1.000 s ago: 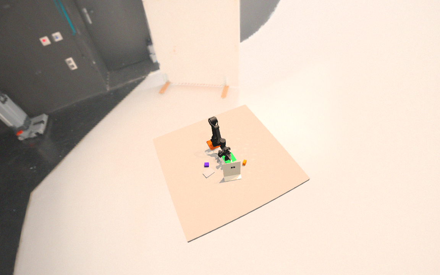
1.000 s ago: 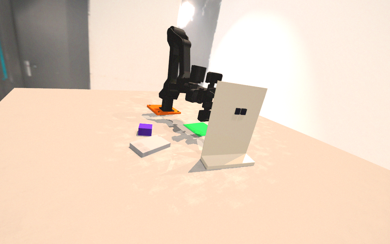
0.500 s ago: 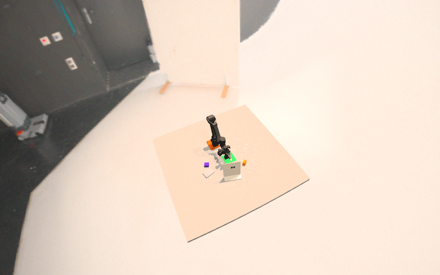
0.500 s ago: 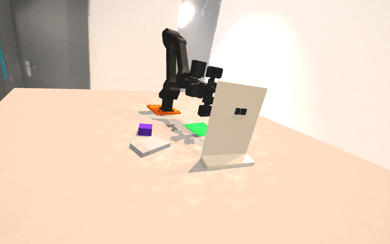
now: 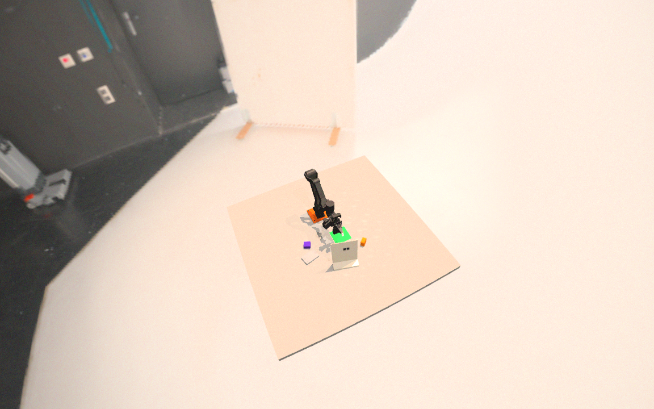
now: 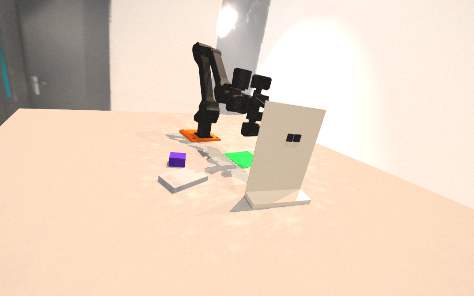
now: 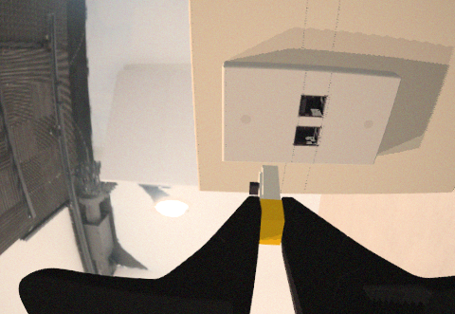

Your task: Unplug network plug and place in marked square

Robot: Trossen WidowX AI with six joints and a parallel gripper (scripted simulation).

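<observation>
The green marked square is 12 cm behind my gripper tip, 3 cm to the left of it and 20 cm below it. Round my gripper tip: network plug: 1 cm ahead; then orange cube: 1 cm ahead, 15 cm to the left, 18 cm below; then upright panel: 10 cm ahead, 2 cm to the right, 9 cm below.
</observation>
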